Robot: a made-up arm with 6 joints.
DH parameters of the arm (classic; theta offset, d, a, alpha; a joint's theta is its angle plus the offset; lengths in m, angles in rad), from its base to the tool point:
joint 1: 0 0.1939 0 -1.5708
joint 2: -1.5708 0 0.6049 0
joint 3: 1.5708 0.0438 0 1.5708
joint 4: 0 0.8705 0 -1.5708
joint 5: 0 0 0 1.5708
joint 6: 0 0.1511 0 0
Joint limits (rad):
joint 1: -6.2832..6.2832
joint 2: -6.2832..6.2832
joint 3: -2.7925..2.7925
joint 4: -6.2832..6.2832
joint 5: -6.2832..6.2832
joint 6: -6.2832..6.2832
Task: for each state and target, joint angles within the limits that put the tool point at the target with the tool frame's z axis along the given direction. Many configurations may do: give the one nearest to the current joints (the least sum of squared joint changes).
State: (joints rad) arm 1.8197 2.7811 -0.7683 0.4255 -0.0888 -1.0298
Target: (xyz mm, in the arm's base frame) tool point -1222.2 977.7 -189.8 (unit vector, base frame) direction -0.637 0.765 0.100
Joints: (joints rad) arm 2.4572 1.9200 -0.1270 0.5458 -0.3746 -1.0298
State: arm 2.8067 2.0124 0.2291 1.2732 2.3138 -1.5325
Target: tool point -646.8 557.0 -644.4 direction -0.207 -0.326 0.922
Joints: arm 2.3130 1.8258 0.9913 2.0607 2.7051 -1.5325
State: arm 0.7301 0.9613 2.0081 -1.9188 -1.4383 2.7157
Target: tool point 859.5 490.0 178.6 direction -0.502 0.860 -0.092
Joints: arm 0.3237 0.5298 1.6860 -1.7684 -1.6774 2.7157
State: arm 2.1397 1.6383 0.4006 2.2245 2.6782 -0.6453
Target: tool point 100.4 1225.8 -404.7 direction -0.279 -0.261 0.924
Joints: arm 1.4242 2.0052 0.1547 2.7654 2.4373 -0.6453
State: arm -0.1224 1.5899 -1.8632 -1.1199 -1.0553 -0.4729
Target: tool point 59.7 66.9 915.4 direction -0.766 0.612 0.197
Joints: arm -0.3944 1.6791 -2.1952 -0.3586 -0.8811 -0.4729
